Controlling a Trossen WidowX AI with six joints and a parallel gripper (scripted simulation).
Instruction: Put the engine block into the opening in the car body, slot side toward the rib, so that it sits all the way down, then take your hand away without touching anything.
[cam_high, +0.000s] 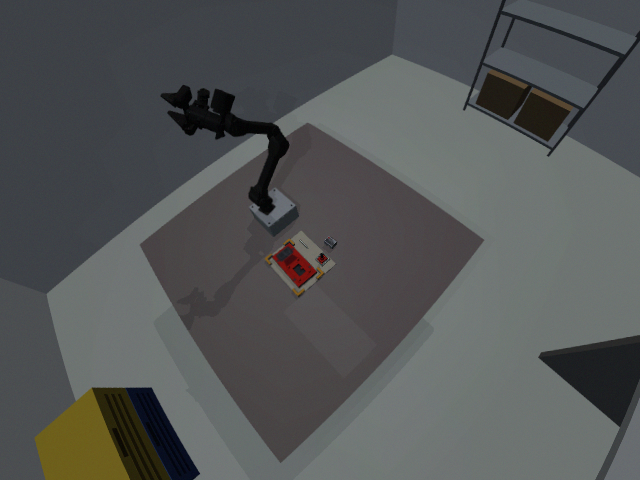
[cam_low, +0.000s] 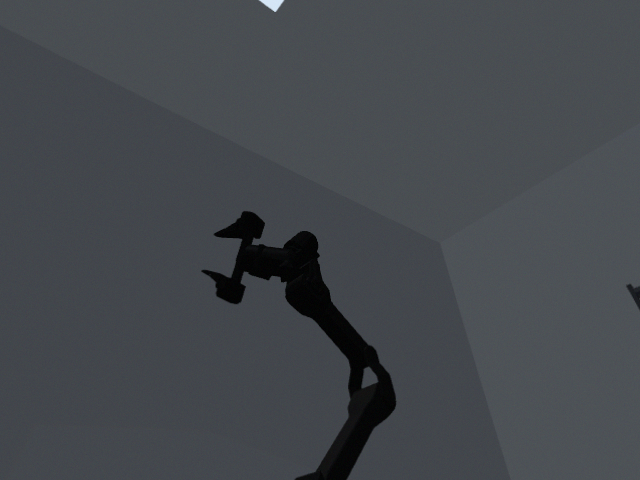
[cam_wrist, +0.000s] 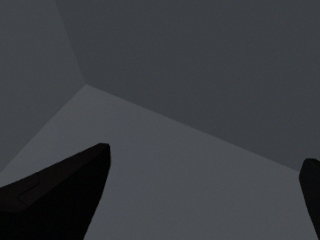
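The grey engine block lies 500 mm ahead of my gripper tip, 150 mm to the left of it and 690 mm below it.
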